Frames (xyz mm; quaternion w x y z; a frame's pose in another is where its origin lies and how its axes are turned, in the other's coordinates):
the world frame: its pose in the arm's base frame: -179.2 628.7 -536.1 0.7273 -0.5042 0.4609 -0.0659
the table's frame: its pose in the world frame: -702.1 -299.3 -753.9 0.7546 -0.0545 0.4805 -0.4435
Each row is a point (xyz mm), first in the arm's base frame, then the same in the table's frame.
Working: the arm's base frame: its pose in the table's frame: 141.0 -38.1 1080.0 0.2707 0.5929 -0.4773 0.5895

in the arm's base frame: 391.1 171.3 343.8
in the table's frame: 82.1 -506.6 1358.4
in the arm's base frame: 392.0 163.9 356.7
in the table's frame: 94.1 -515.3 1359.0
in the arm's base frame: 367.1 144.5 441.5
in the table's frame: 152.4 -576.3 1326.4
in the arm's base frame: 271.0 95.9 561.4
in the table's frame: 262.7 -639.2 1227.2
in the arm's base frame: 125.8 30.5 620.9
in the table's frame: 368.7 -629.9 1094.6
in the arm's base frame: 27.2 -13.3 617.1
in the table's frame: 420.6 -584.8 1011.4
